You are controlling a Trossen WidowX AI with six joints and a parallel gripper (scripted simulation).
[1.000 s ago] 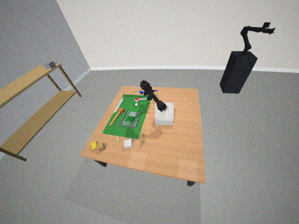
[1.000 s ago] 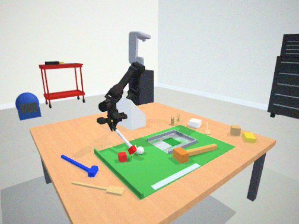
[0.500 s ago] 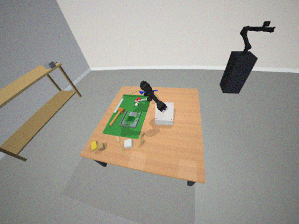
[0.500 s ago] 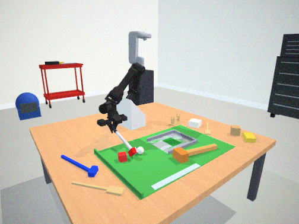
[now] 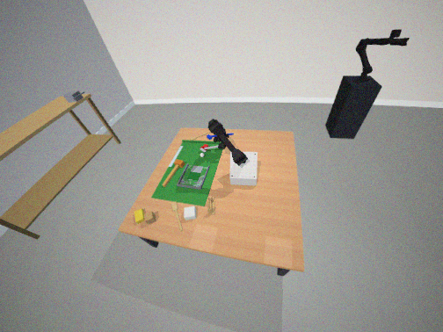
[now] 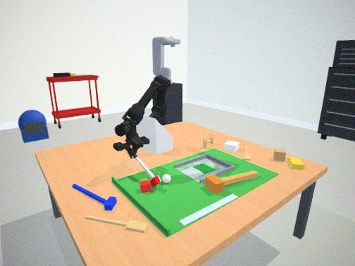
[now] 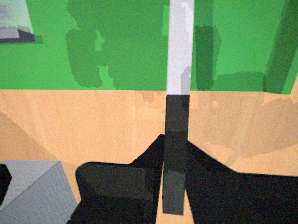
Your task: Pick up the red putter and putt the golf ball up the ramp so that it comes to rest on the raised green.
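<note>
Now: the red putter 120 mm ahead of my gripper tip. The rest, counted from my gripper tip: white golf ball (220 mm ahead, 60 mm to the left, 50 mm below); red cube (210 mm ahead, 60 mm to the right, 50 mm below); blue hammer (110 mm ahead, 270 mm to the right, 60 mm below).
</note>
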